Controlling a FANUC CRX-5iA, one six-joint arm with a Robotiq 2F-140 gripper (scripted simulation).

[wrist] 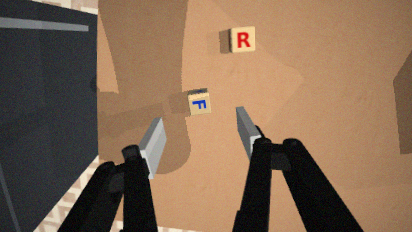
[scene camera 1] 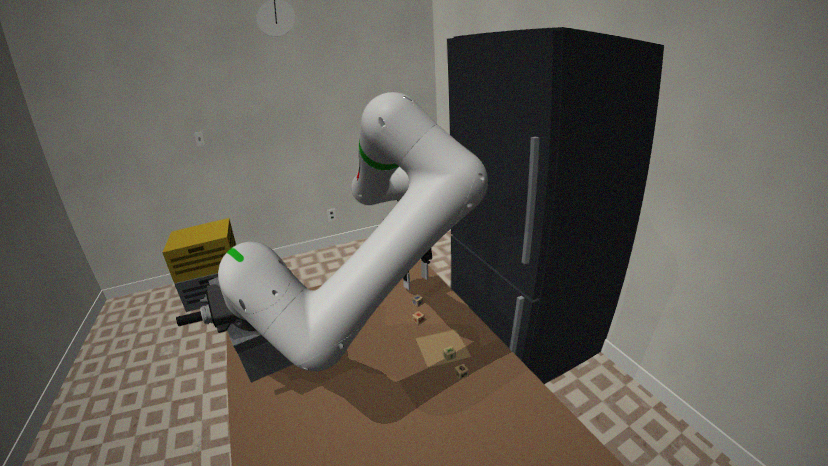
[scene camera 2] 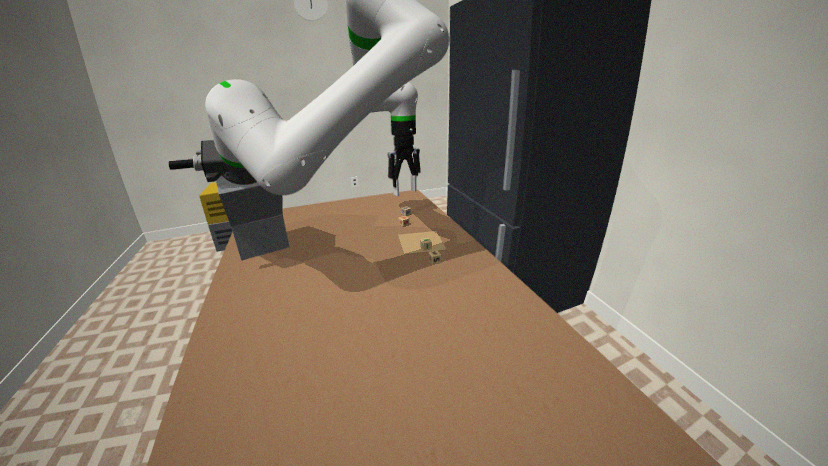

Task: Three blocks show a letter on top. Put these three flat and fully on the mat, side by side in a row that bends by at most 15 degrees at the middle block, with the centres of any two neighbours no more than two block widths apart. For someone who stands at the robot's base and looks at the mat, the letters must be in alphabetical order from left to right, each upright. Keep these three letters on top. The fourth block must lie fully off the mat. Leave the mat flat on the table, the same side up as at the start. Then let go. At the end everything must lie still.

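The gripper is visible, including in the wrist view. A tan mat is visible as well.
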